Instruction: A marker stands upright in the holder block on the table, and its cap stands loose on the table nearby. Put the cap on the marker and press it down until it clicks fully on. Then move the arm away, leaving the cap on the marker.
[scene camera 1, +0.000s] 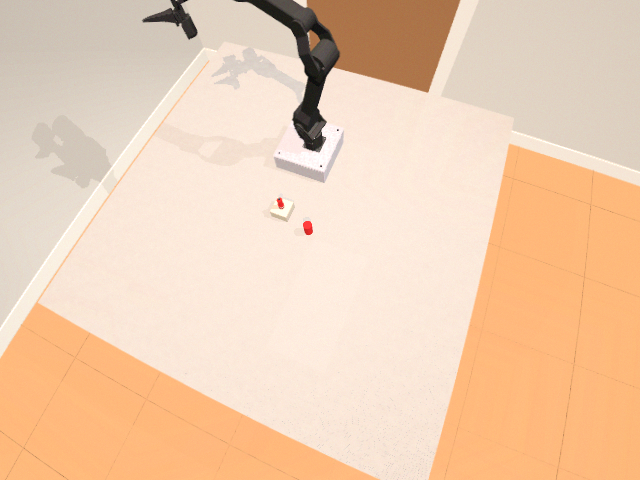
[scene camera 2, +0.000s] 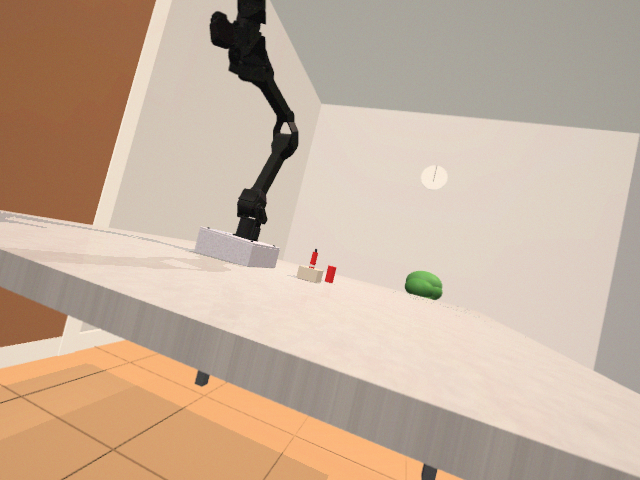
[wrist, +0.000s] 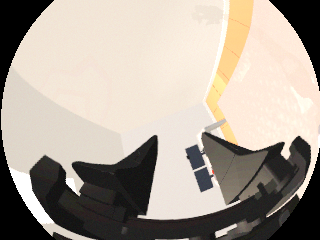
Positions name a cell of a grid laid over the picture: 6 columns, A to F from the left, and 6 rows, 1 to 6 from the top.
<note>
In view: the gripper (scene camera 2: C1).
The gripper is seen too in the wrist view (wrist: D4).
</note>
